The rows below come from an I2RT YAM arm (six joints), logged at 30 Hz.
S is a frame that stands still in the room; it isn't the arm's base.
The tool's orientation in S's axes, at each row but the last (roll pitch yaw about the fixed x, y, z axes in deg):
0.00 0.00 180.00
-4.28 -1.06 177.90
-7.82 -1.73 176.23
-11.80 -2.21 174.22
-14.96 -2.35 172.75
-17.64 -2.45 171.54
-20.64 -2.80 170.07
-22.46 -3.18 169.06
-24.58 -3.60 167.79
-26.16 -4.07 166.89
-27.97 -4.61 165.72
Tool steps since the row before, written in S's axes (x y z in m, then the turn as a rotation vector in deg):
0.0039 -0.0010 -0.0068 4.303 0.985 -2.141
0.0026 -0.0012 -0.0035 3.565 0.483 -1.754
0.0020 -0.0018 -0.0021 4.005 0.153 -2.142
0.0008 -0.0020 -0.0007 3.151 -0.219 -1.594
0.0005 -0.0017 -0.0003 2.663 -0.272 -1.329
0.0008 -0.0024 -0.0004 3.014 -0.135 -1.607
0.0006 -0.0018 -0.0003 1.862 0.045 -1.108
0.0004 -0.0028 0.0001 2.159 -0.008 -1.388
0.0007 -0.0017 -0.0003 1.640 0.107 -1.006
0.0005 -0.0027 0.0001 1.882 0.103 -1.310
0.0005 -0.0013 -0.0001 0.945 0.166 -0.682
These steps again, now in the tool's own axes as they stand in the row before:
-0.0039 0.0010 -0.0068 -4.303 -0.985 -2.141
-0.0027 0.0014 -0.0034 -3.577 -0.486 -1.729
-0.0022 0.0019 -0.0018 -4.049 -0.137 -2.058
-0.0010 0.0020 -0.0003 -3.216 0.203 -1.460
-0.0007 0.0016 0.0002 -2.728 0.250 -1.194
-0.0012 0.0023 0.0003 -3.067 0.152 -1.502
-0.0009 0.0017 0.0003 -1.878 0.017 -1.081
-0.0009 0.0024 0.0012 -2.195 0.113 -1.326
-0.0011 0.0015 0.0004 -1.640 -0.034 -1.011
-0.0011 0.0022 0.0013 -1.898 0.046 -1.290
-0.0008 0.0010 0.0005 -0.927 -0.062 -0.723

